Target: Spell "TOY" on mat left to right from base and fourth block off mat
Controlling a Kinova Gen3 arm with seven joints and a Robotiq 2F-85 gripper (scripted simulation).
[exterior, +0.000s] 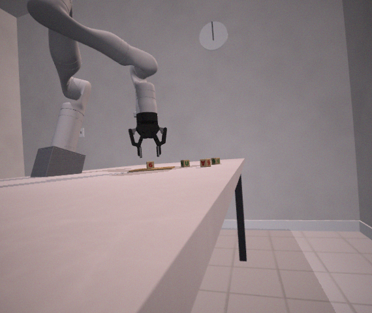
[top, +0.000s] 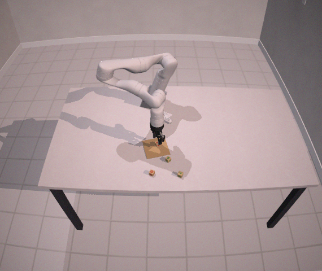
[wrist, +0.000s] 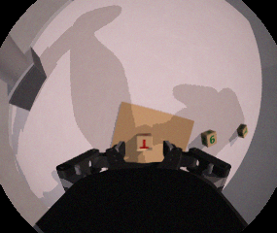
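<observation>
The mat lies 20 mm ahead of my hand and 60 mm below it.
</observation>
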